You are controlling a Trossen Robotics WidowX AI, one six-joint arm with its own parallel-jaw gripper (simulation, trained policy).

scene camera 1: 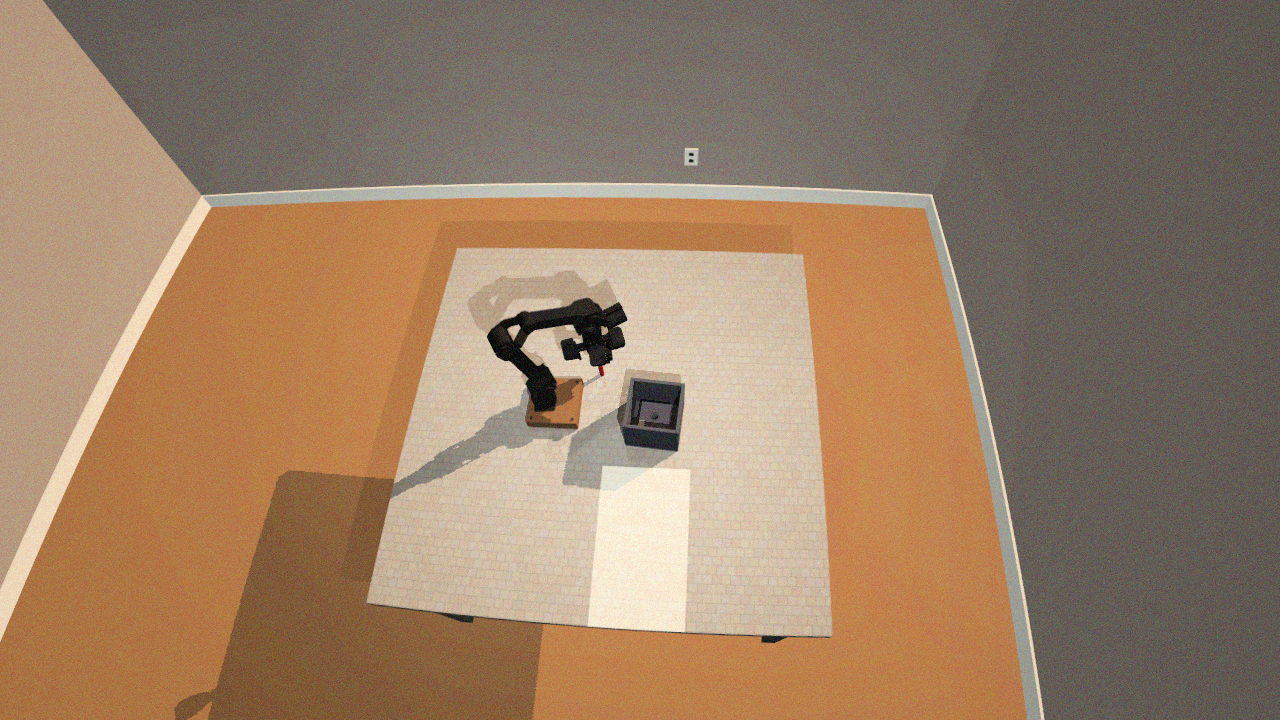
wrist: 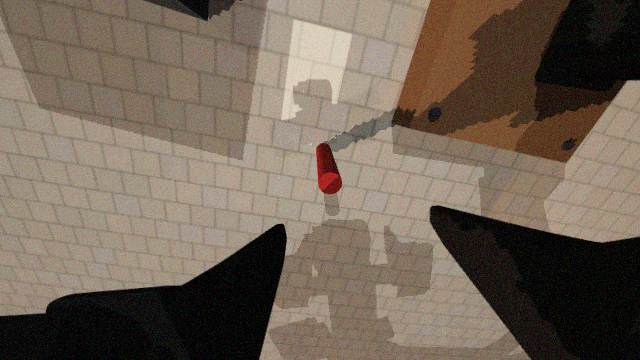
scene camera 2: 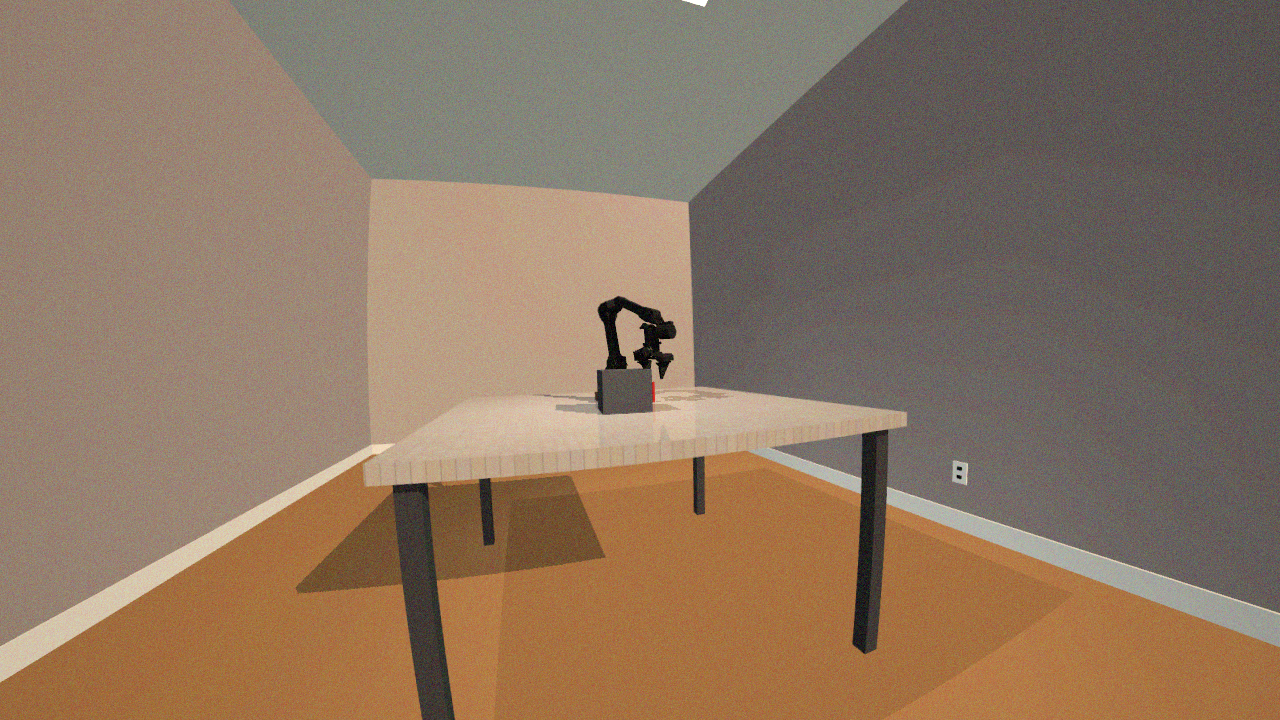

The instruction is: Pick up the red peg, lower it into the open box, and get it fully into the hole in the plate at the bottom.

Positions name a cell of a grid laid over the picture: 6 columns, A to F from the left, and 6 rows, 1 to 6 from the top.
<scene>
In view: the gripper (scene camera 1: C3), a red peg (wrist: D4), a dark box (scene camera 1: D4) and a plate (scene camera 1: D4).
The dark box is seen too in scene camera 2 (scene camera 2: C4). The gripper also shows in the wrist view (wrist: D4) and in scene camera 2 (scene camera 2: D4). The wrist view does not show the plate: it is out of frame. Scene camera 2 misses the plate, which is hidden by the dark box.
</scene>
